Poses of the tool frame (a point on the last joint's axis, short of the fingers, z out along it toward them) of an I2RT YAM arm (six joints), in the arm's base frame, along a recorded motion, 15 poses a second.
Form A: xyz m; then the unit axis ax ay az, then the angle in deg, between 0 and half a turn.
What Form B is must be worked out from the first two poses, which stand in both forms.
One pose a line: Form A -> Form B
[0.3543, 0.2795, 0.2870, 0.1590, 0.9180, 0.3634, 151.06] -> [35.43, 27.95, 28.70, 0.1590, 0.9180, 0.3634, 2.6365]
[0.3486, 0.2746, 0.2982, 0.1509, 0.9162, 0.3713, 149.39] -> [34.86, 27.46, 29.82, 0.1509, 0.9162, 0.3713, 2.6073]
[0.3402, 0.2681, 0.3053, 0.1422, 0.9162, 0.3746, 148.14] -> [34.02, 26.81, 30.53, 0.1422, 0.9162, 0.3746, 2.5855]
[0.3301, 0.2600, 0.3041, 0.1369, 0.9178, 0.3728, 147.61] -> [33.01, 26.00, 30.41, 0.1369, 0.9178, 0.3728, 2.5763]
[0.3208, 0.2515, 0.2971, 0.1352, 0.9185, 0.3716, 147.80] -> [32.08, 25.15, 29.71, 0.1352, 0.9185, 0.3716, 2.5796]
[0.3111, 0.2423, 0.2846, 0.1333, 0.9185, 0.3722, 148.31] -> [31.11, 24.23, 28.46, 0.1333, 0.9185, 0.3722, 2.5885]
